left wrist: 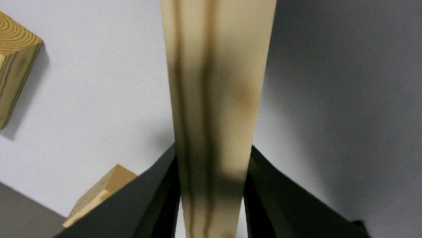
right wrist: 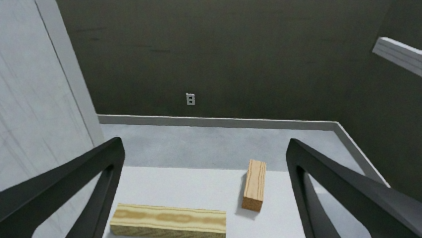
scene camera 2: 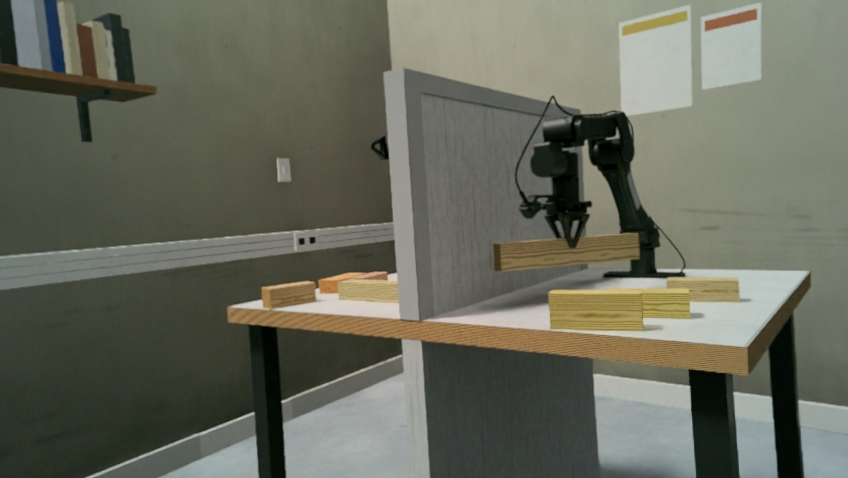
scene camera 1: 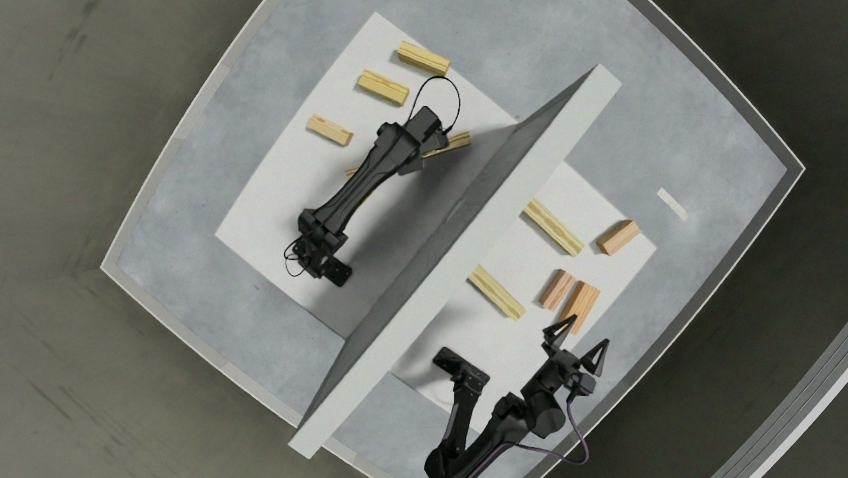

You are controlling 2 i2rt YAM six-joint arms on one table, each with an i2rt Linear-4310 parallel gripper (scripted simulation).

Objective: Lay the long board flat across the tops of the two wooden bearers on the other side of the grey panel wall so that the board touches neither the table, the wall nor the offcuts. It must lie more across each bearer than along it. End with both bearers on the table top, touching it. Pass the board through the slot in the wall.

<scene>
An offcut shows in the right wrist view, in scene camera 2 (272, 297) and in scene camera 1; in the left wrist view it is out of frame. One and the same spot on the offcut: (scene camera 1: 623, 233) is (right wrist: 252, 173).
</scene>
